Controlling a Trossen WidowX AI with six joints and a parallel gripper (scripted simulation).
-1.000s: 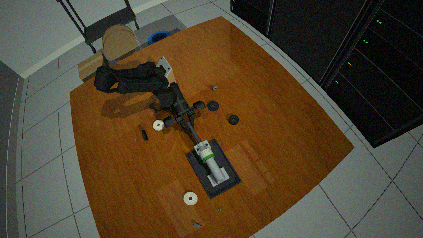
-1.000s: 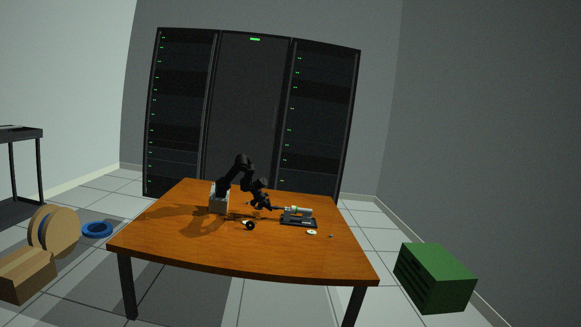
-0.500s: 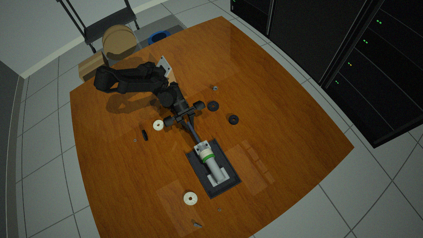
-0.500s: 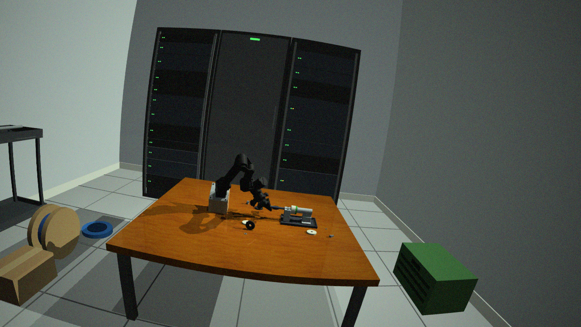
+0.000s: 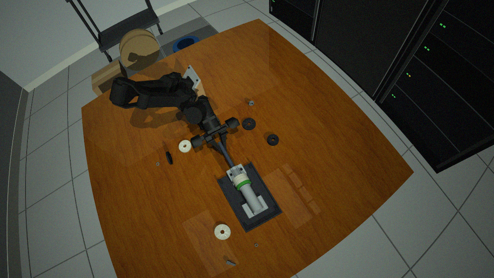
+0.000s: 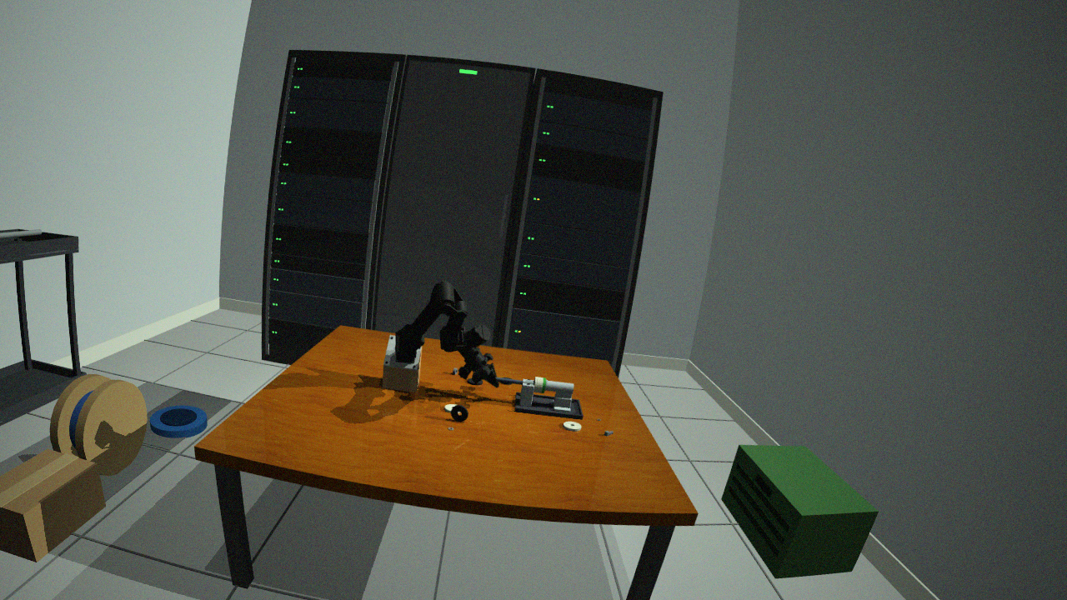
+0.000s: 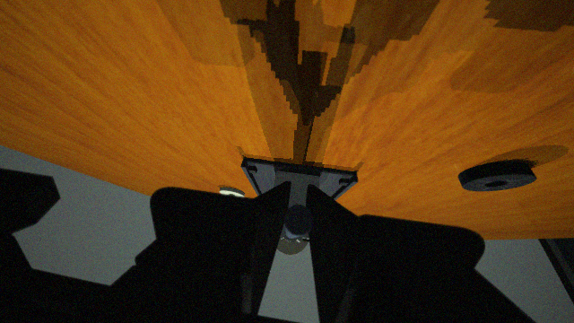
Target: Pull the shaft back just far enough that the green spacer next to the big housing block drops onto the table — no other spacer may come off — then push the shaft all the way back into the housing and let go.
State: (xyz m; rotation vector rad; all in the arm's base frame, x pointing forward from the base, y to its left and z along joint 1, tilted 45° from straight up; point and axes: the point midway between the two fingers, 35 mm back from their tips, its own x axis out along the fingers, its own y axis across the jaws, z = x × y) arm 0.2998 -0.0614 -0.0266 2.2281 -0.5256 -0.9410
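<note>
My gripper tip is 60 mm short of the dark shaft, 20 mm below it and 10 mm to the left of it. Also, from my gripper tip: green spacer (150 mm ahead, 20 mm to the right, 20 mm above); then cream spacer (130 mm ahead, 20 mm above, 10 mm to the right); then nut (230 mm to the left, 150 mm behind, 40 mm below).
</note>
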